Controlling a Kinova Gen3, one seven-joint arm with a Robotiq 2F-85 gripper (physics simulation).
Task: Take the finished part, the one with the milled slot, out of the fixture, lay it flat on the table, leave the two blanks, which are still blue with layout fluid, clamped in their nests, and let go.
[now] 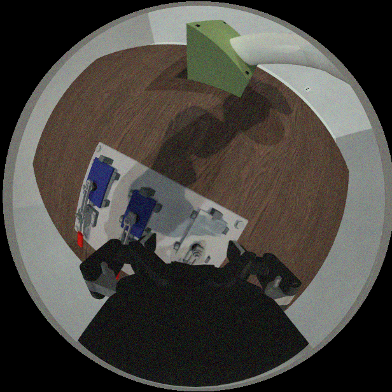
In view: the gripper (191, 245), a finished part (205, 230), a blue blank (143, 206) and a blue blank (100, 173).
